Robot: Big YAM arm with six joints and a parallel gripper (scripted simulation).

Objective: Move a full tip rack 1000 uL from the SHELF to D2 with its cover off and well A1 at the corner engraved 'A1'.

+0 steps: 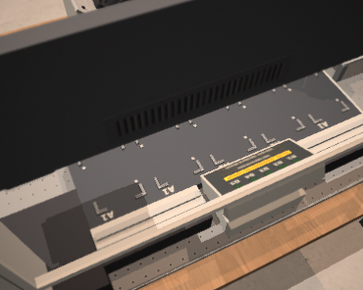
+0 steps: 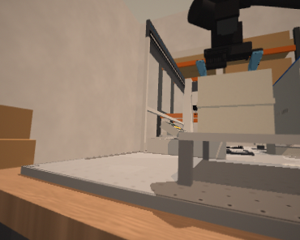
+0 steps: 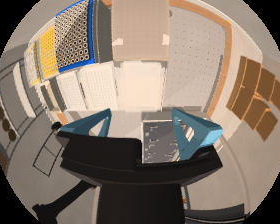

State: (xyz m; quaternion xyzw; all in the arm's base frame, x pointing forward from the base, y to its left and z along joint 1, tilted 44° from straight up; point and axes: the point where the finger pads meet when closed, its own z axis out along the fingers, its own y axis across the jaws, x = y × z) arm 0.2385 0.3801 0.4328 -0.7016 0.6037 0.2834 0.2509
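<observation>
My gripper is now 120 mm past the blue tip rack, 110 mm to the right of it and 60 mm above it. From my hand the other things lie so: beige block (130 mm to the left, 60 mm below, 20 mm behind); then clear rack cover (110 mm below); then shelf (170 mm behind, 130 mm below, 50 mm to the left).
</observation>
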